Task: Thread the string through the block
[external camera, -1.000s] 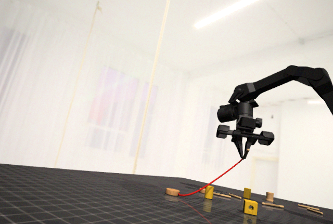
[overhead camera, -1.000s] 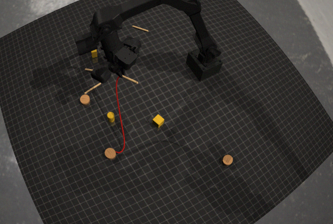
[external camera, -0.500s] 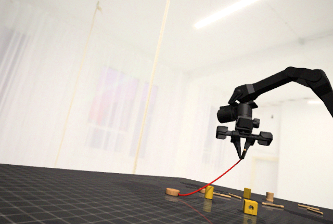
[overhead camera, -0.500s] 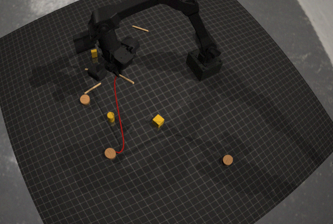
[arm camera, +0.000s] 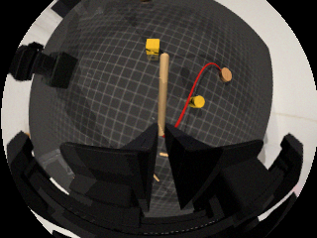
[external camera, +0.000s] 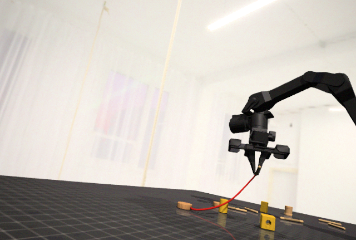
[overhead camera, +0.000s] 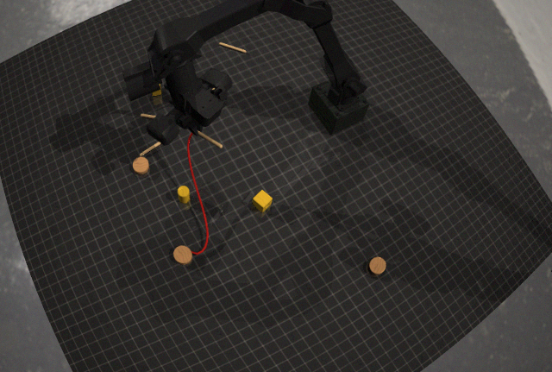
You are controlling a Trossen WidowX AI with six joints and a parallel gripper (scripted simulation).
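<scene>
My gripper tip is now 8 cm short of the yellow cylinder, 5 cm to the right of it and 11 cm above it. Also, from my gripper tip: round wooden button: 16 cm ahead, 16 cm to the left, 12 cm below; then thin wooden stick: 1 cm to the left, 1 cm above.
</scene>
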